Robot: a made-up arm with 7 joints.
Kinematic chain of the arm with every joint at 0, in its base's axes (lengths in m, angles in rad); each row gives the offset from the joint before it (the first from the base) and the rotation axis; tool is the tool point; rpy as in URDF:
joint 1: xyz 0 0 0 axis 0.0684 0.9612 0.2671
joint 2: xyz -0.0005 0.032 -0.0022 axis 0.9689 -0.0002 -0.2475
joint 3: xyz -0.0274 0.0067 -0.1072 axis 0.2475 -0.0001 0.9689
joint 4: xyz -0.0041 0 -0.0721 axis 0.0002 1 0
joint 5: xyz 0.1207 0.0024 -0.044 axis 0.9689 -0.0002 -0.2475
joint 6: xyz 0.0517 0 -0.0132 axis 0.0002 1 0
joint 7: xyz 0.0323 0 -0.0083 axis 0.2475 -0.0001 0.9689
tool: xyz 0 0 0 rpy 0 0.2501 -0.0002
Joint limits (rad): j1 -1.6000..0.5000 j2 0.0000..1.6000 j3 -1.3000..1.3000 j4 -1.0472..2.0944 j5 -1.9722..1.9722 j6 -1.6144..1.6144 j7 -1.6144..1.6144
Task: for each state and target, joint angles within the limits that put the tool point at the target. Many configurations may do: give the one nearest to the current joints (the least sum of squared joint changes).
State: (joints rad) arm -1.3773 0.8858 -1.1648 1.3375 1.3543 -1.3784 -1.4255
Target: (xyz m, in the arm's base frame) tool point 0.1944 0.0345 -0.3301
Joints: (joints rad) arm -0.8018 0.2368 -1.2483 1.3125 1.3784 -1.0704 -1.4255
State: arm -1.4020 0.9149 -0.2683 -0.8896 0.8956 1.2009 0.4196
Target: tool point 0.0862 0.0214 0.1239
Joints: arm -1.3691 0.9386 -0.1607 -1.0472 1.0322 1.2387 0.4196
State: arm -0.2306 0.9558 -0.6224 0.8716 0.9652 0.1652 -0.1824
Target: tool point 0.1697 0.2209 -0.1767
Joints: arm -0.0443 1.3964 -0.5190 0.0720 0.9816 0.1302 -0.1824
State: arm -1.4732 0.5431 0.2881 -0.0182 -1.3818 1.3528 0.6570
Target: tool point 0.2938 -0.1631 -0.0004
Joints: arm -1.4577 0.0000 -0.4230 0.5157 -1.3134 1.1816 0.6570
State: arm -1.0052 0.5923 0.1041 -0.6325 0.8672 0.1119 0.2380
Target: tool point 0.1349 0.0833 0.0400
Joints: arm -0.4866 0.3539 0.4108 -1.0009 0.8810 0.1430 0.2380
